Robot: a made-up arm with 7 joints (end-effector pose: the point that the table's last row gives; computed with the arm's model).
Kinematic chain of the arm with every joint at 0, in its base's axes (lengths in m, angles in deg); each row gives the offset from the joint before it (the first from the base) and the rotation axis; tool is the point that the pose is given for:
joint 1: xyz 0 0.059 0 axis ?
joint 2: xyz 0 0.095 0 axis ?
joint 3: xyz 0 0 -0.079 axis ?
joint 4: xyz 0 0 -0.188 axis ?
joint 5: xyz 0 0 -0.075 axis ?
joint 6: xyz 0 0 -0.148 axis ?
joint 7: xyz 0 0 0 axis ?
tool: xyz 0 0 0
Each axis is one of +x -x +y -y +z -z.
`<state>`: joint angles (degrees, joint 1 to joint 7).
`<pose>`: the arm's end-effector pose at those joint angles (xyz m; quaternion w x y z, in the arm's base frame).
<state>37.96 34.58 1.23 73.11 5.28 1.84 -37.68</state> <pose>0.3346 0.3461 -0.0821 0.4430 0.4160 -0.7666 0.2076</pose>
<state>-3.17 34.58 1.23 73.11 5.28 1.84 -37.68</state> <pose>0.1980 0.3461 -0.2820 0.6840 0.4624 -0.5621 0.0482</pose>
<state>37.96 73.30 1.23 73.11 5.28 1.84 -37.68</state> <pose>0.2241 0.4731 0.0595 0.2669 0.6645 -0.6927 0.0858</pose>
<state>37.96 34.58 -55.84 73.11 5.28 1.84 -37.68</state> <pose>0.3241 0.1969 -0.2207 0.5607 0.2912 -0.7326 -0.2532</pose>
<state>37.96 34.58 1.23 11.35 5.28 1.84 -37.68</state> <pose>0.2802 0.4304 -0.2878 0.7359 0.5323 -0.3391 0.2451</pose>
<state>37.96 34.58 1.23 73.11 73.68 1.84 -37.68</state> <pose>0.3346 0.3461 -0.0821 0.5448 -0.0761 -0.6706 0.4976</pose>
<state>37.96 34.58 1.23 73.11 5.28 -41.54 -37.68</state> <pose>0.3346 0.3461 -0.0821 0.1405 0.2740 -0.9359 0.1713</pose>
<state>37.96 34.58 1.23 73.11 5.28 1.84 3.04</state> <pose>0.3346 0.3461 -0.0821 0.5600 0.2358 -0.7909 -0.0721</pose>
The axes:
joint 1: -y
joint 2: +x
joint 3: +z
joint 4: -y
joint 5: +z
joint 6: +y
joint 7: -x

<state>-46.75 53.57 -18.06 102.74 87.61 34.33 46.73</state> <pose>0.0080 0.2892 -0.2764 0.7387 -0.6583 -0.0207 0.1432</pose>
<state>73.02 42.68 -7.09 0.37 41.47 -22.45 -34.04</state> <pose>0.3451 0.4860 -0.1039 0.4371 0.3389 -0.5851 0.5931</pose>
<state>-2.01 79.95 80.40 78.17 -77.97 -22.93 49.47</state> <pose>0.0419 0.4995 0.1560 0.5510 0.7773 -0.0091 -0.3037</pose>
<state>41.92 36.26 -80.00 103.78 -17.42 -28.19 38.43</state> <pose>0.2275 0.1085 -0.1971 0.0692 -0.2170 -0.4386 -0.8693</pose>
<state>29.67 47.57 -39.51 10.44 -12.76 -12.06 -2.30</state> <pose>0.1989 0.4956 -0.2861 0.7983 0.4203 -0.2124 -0.3755</pose>
